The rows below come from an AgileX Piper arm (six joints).
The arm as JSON. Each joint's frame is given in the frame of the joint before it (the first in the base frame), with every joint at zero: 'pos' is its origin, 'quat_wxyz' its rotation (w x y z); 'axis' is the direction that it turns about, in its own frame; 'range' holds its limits. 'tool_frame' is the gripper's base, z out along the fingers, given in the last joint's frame.
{
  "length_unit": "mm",
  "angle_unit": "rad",
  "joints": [
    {
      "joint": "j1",
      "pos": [
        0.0,
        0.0,
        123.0
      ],
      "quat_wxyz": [
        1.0,
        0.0,
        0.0,
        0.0
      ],
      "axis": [
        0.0,
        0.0,
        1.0
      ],
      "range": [
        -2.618,
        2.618
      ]
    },
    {
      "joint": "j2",
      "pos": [
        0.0,
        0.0,
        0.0
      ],
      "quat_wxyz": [
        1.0,
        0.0,
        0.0,
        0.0
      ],
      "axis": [
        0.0,
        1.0,
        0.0
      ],
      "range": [
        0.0,
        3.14
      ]
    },
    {
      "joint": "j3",
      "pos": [
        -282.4,
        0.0,
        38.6
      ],
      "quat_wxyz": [
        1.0,
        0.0,
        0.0,
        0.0
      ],
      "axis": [
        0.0,
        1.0,
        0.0
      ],
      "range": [
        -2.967,
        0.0
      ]
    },
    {
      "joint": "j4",
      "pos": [
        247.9,
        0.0,
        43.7
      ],
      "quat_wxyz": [
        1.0,
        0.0,
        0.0,
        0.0
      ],
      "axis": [
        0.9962,
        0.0,
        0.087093
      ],
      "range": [
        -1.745,
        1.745
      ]
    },
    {
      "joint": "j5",
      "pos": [
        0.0,
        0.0,
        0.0
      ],
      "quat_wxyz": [
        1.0,
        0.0,
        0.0,
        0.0
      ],
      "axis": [
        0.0,
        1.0,
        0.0
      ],
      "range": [
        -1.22,
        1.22
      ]
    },
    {
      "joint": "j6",
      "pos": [
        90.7,
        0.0,
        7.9
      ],
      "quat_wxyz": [
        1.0,
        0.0,
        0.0,
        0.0
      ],
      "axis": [
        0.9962,
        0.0,
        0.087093
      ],
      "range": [
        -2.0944,
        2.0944
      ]
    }
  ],
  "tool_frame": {
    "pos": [
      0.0,
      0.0,
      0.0
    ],
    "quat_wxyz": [
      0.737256,
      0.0,
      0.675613,
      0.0
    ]
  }
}
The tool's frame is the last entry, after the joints.
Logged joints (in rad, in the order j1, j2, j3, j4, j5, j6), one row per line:
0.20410 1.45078 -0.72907 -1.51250 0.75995 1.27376
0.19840 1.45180 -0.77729 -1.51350 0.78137 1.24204
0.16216 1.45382 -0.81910 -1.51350 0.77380 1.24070
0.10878 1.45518 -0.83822 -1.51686 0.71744 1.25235
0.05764 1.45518 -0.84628 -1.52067 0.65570 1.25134
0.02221 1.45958 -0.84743 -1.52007 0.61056 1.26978
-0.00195 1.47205 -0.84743 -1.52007 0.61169 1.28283
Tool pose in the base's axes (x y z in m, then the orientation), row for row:
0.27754 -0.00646 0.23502 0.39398 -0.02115 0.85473 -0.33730
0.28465 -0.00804 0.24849 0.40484 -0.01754 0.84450 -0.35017
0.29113 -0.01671 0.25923 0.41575 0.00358 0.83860 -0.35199
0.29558 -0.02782 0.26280 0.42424 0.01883 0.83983 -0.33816
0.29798 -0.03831 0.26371 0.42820 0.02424 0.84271 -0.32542
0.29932 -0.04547 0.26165 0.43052 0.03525 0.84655 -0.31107
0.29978 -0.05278 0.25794 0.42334 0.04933 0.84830 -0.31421
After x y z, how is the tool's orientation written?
As a quaternion, w x y z.
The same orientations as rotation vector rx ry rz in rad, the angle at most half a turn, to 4 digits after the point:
-0.0537 2.1683 -0.8557
-0.0443 2.1316 -0.8839
0.0090 2.1060 -0.8840
0.0471 2.1009 -0.8459
0.0605 2.1043 -0.8126
0.0879 2.1117 -0.7760
0.1235 2.1230 -0.7864

